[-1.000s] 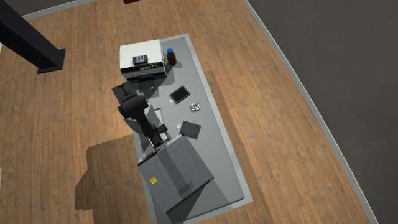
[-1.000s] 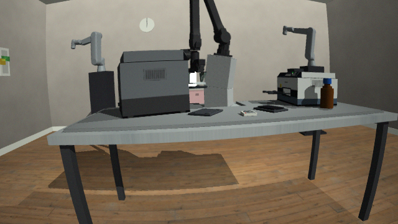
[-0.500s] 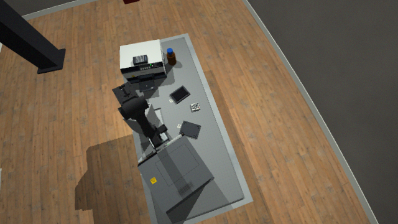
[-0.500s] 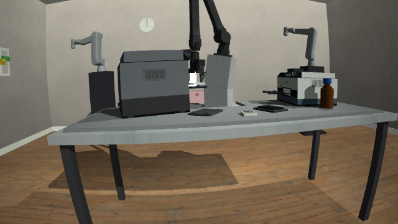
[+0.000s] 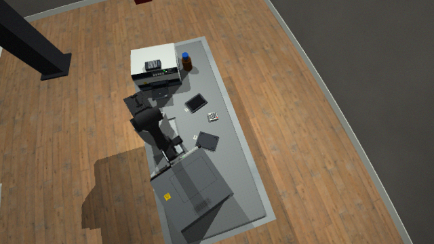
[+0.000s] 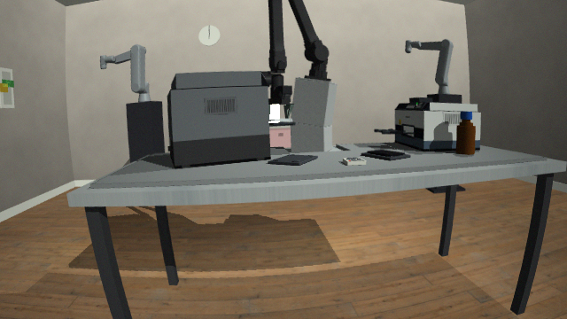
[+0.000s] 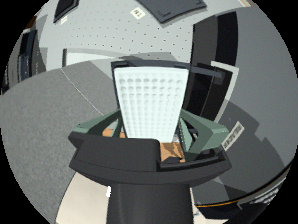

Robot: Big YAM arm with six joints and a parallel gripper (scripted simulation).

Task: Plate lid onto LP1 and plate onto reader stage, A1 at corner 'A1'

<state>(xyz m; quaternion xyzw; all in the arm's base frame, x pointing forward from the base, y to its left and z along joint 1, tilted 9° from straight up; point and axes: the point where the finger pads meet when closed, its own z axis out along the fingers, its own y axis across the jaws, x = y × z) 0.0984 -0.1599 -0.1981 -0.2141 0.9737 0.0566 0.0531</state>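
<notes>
My hand is right at the lidded plate. The rest, counted from my hand: brown capped bottle: 200 mm ahead, 810 mm to the left, 30 mm below.
</notes>
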